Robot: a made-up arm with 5 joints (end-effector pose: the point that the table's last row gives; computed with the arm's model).
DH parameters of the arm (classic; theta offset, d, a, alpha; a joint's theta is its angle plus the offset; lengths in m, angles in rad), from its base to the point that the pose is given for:
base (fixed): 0 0.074 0 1.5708
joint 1: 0.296 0 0.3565 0
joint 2: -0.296 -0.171 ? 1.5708
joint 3: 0 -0.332 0.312 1.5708
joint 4: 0 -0.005 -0.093 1.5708
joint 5: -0.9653 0 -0.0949 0
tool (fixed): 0.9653 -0.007 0 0
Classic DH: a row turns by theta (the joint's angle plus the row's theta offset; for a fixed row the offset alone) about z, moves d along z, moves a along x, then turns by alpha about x.
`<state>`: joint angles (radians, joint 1 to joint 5).
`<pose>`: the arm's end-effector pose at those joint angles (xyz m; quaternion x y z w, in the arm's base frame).
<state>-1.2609 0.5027 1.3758 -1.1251 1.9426</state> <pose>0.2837 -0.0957 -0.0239 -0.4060 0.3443 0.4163 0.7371</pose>
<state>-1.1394 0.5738 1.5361 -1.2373 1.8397</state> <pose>0.2417 -0.0998 0.0231 -0.5187 0.2898 0.2790 0.7544</pose>
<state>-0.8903 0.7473 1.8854 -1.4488 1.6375</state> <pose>0.1246 -0.0931 0.0658 -0.6556 0.1783 -0.0459 0.7323</pose>
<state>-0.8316 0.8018 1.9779 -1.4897 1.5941</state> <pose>0.0918 -0.0852 0.0608 -0.6642 0.1555 -0.1303 0.7195</pose>
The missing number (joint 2, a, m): -0.043
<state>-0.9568 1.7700 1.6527 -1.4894 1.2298</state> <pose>0.1073 -0.1295 -0.1144 -0.5562 -0.3647 -0.4075 0.6257</pose>
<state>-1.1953 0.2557 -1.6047 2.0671 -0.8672</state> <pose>0.4579 0.5063 0.1422 -0.6400 0.4679 0.5318 0.2978</pose>
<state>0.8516 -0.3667 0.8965 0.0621 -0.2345</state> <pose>0.1127 0.0790 0.7576 0.1384 -0.1741 -0.5175 0.8263</pose>
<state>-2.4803 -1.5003 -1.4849 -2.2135 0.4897</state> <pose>-0.3197 0.5966 -0.3807 0.1673 0.5453 -0.5420 0.6172</pose>
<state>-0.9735 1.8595 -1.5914 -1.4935 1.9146</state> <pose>0.1563 0.4802 -0.0079 0.4081 0.5487 -0.6052 0.4075</pose>
